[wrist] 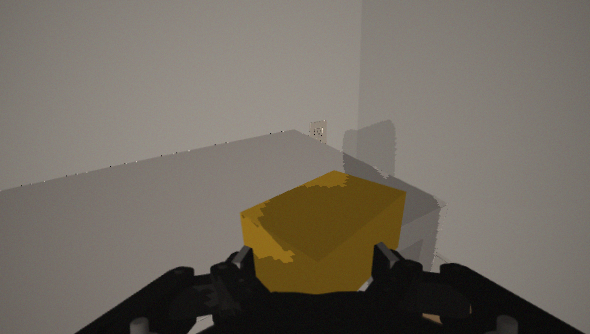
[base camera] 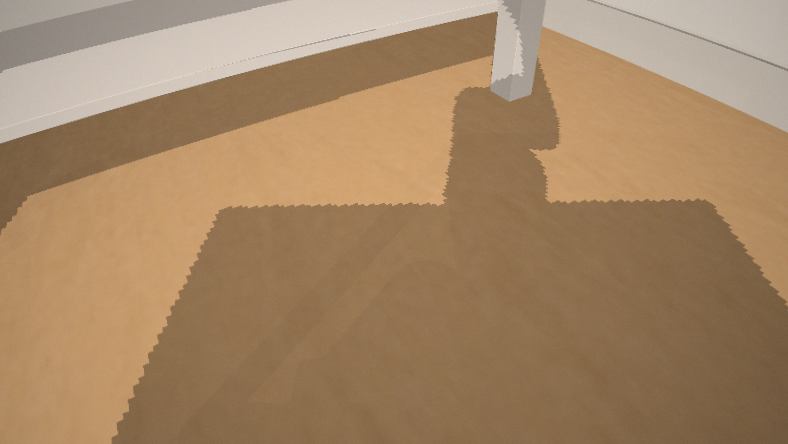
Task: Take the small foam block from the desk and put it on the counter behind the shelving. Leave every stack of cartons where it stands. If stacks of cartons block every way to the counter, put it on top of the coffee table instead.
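Frame: origin at the arm's base, x down, y right, z back, level; metres.
Seen in the pictures: gripper, between the fingertips: point(wrist: 313, 258).
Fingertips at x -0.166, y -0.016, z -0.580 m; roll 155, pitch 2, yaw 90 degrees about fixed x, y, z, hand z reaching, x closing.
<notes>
A point is followed by its place in that frame.
The small foam block point(wrist: 327, 215) {y -0.008, x -0.202, z -0.577 m} is yellow-orange and shows in the wrist view at the lower middle. My gripper point(wrist: 313, 258) {y -0.016, x -0.166, z -0.580 m} is shut on it, with one finger at each side, and a corner of the block points away from me. Beyond and below the block, a pale grey flat top point(wrist: 150, 215) {y -0.294, x -0.054, z -0.784 m} reaches from the left to near the room corner. The block hides part of this top. A gap between block and top cannot be measured here. The frames do not settle whether this top is the counter. Cartons, shelving and coffee table cannot be made out in either view.
In the base view, a square white leg point(base camera: 517, 60) {y 0.167, x 0.326, z -0.789 m} stands on the wood floor point(base camera: 358, 154) {y -0.077, x 0.397, z -0.637 m}, beside a long white low board point(base camera: 220, 74) {y -0.229, x 0.257, z -0.607 m} at the upper left. A white wall point(base camera: 689, 60) {y 0.491, x 0.351, z -0.856 m} runs at the right. A wall outlet point(wrist: 318, 131) {y 0.001, x -0.025, z -1.343 m} shows near the room corner.
</notes>
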